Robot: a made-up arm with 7 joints.
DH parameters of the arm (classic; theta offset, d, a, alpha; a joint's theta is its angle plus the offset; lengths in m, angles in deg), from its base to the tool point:
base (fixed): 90 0.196 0 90
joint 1: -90 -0.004 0.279 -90
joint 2: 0 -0.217 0.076 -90
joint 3: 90 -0.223 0.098 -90
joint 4: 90 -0.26 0.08 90
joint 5: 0 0.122 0.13 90
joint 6: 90 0.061 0.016 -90
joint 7: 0 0.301 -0.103 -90
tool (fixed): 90 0.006 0 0
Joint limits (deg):
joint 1: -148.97..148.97
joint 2: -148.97..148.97
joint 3: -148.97..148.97
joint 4: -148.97..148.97
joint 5: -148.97..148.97
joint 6: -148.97..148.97
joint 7: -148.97..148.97
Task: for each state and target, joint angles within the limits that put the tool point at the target. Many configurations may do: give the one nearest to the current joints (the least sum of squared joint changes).
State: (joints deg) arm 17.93 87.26 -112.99 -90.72 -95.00 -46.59 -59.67
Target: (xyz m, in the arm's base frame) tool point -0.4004 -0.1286 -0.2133
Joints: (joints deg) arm -1.94 74.84 -84.25 -67.41 -102.36 -35.46 -59.14
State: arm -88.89 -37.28 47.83 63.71 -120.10 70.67 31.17
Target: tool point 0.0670 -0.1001 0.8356
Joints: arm -112.93 -37.67 64.11 73.68 -123.81 76.97 34.24
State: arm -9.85 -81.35 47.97 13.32 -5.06 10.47 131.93
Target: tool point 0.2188 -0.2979 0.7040
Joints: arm -59.02 -116.35 33.31 16.89 2.71 26.95 128.51
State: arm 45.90 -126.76 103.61 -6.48 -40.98 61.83 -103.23
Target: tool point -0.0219 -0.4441 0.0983
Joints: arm 22.70 -112.08 90.55 -4.62 -41.40 71.99 -99.82
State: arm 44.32 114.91 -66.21 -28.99 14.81 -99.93 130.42
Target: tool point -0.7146 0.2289 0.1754
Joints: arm 43.30 113.87 -89.39 -38.24 8.84 -88.06 126.56
